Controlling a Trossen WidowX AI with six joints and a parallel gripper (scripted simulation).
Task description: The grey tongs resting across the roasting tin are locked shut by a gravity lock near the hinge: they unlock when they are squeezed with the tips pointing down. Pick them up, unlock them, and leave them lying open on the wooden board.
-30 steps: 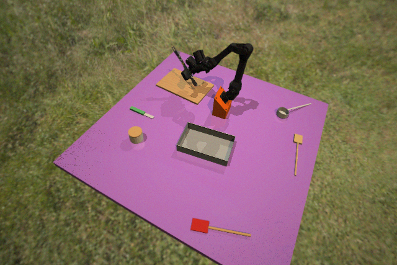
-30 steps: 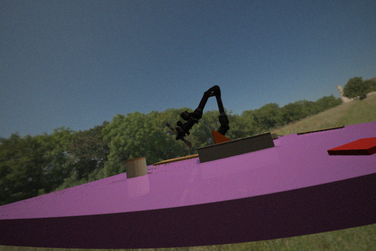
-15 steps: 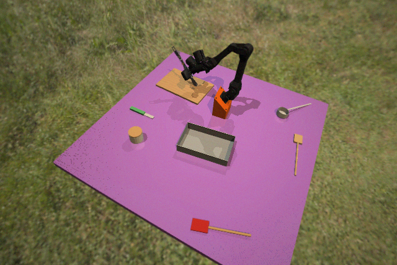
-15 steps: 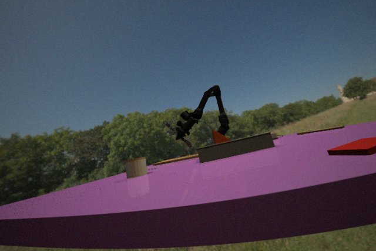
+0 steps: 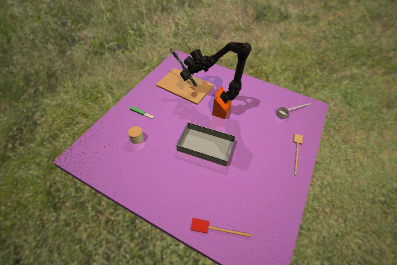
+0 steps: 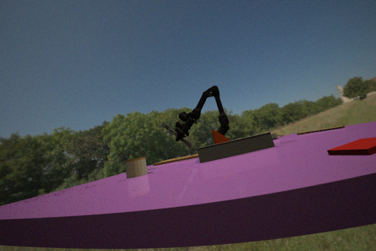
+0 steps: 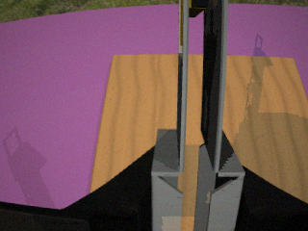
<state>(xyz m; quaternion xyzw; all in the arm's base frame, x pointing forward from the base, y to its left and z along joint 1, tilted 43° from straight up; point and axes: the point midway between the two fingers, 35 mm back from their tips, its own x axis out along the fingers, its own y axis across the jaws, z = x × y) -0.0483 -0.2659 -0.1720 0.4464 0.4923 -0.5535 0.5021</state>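
Right now the wooden board is 40 mm behind my gripper tip and 140 mm below it. From my gripper tip the other things lie so: grey roasting tin: 380 mm ahead, 370 mm to the left, 120 mm below; cork-lidded jar: 530 mm ahead, 20 mm to the right, 110 mm below; green-handled knife: 340 mm ahead, 110 mm to the right, 140 mm below.
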